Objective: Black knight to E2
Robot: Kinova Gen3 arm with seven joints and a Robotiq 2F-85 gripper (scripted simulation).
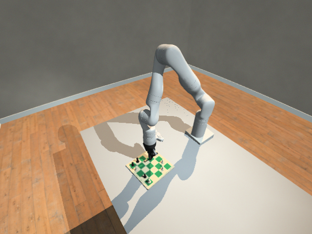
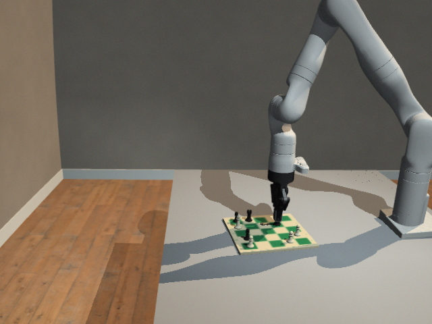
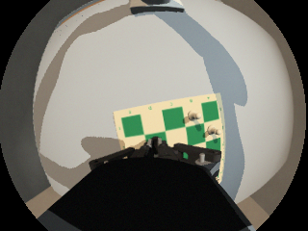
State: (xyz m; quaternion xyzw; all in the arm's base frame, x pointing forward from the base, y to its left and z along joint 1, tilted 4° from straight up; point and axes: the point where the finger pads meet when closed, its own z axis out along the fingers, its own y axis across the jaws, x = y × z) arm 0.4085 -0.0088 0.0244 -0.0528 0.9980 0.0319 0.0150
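My hand is 30 mm short of the chessboard, 50 mm to the right of it and 30 mm above it. From my hand the other things lie so: black knight (20 mm below).
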